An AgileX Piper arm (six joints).
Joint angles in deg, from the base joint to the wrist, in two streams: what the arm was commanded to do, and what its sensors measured. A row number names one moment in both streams.
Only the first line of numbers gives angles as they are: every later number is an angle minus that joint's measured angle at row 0.
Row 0, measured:
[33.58 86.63 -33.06 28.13 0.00 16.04]
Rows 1 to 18, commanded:
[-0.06 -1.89 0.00 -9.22 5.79 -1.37]
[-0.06 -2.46 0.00 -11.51 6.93 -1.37]
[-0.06 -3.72 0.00 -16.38 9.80 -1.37]
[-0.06 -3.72 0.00 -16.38 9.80 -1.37]
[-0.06 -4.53 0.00 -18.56 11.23 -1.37]
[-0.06 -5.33 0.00 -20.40 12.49 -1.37]
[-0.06 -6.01 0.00 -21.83 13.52 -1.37]
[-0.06 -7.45 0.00 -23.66 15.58 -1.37]
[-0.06 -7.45 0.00 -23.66 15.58 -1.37]
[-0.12 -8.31 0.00 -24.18 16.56 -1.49]
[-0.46 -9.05 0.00 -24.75 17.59 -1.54]
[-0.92 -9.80 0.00 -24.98 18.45 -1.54]
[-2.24 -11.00 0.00 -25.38 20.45 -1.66]
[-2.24 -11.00 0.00 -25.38 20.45 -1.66]
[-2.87 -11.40 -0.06 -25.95 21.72 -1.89]
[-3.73 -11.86 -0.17 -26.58 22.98 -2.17]
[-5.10 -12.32 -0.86 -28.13 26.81 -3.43]
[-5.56 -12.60 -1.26 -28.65 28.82 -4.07]
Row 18, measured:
[-4.02 -11.52 -0.34 -26.41 23.66 -1.77]
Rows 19 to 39, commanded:
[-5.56 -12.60 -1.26 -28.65 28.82 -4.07]
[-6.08 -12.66 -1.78 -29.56 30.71 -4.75]
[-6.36 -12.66 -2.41 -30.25 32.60 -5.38]
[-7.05 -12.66 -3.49 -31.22 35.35 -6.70]
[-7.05 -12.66 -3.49 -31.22 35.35 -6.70]
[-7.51 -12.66 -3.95 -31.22 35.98 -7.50]
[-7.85 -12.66 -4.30 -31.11 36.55 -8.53]
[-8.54 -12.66 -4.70 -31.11 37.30 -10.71]
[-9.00 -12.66 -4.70 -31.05 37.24 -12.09]
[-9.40 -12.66 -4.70 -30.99 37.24 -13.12]
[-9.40 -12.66 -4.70 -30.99 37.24 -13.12]
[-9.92 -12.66 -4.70 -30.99 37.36 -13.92]
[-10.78 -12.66 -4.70 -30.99 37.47 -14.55]
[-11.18 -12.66 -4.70 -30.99 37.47 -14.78]
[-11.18 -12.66 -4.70 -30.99 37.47 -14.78]
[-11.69 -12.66 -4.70 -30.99 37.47 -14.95]
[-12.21 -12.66 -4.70 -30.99 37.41 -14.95]
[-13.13 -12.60 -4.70 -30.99 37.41 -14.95]
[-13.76 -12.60 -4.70 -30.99 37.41 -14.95]
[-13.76 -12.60 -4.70 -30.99 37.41 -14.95]
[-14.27 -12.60 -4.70 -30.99 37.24 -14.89]
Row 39, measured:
[-12.95 -12.09 -4.30 -30.65 36.96 -14.26]
